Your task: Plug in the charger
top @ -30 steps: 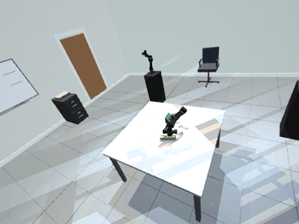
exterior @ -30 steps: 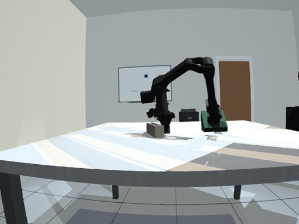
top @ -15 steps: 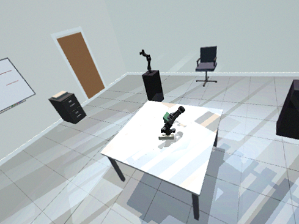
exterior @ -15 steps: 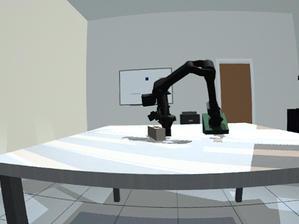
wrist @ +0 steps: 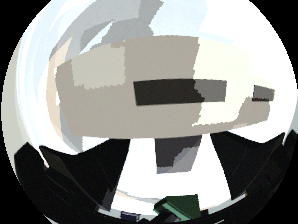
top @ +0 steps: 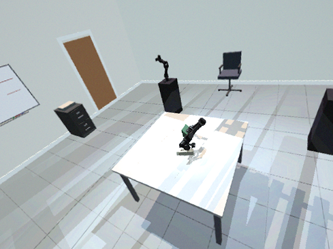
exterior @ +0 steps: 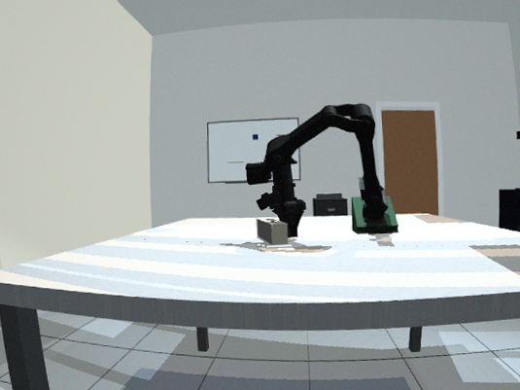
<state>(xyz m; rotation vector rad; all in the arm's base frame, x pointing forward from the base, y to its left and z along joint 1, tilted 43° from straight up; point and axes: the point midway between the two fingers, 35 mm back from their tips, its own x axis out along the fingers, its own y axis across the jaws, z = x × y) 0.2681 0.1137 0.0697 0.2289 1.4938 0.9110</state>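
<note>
The dark grey charger is 2 cm ahead of my gripper tip, 1 cm to the left of it and 1 cm above it.
</note>
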